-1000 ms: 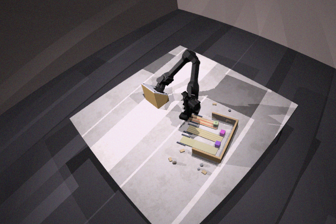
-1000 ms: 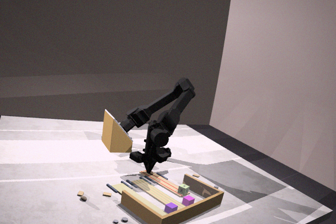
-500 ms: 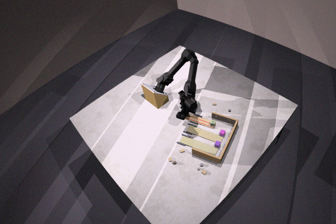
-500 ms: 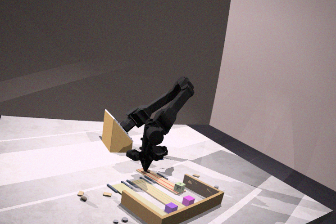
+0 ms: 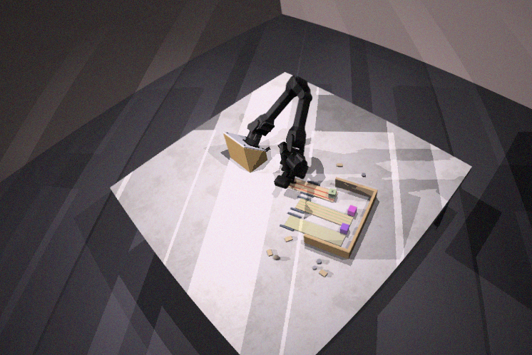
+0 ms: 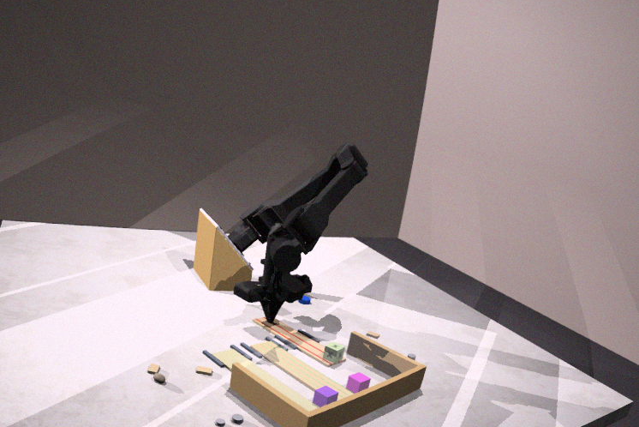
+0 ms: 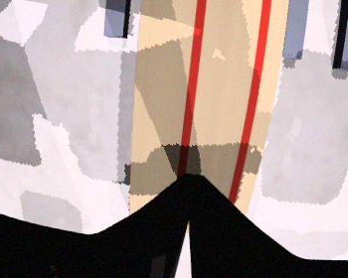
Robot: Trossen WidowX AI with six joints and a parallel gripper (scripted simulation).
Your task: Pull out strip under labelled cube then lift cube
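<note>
Right now the strip is 8 cm ahead of my gripper tip and 4 cm to the left of it. The rest, counted from my gripper tip: labelled cube (17 cm ahead, 9 cm to the left, 2 cm above); blue object (14 cm behind, 13 cm to the left).
</note>
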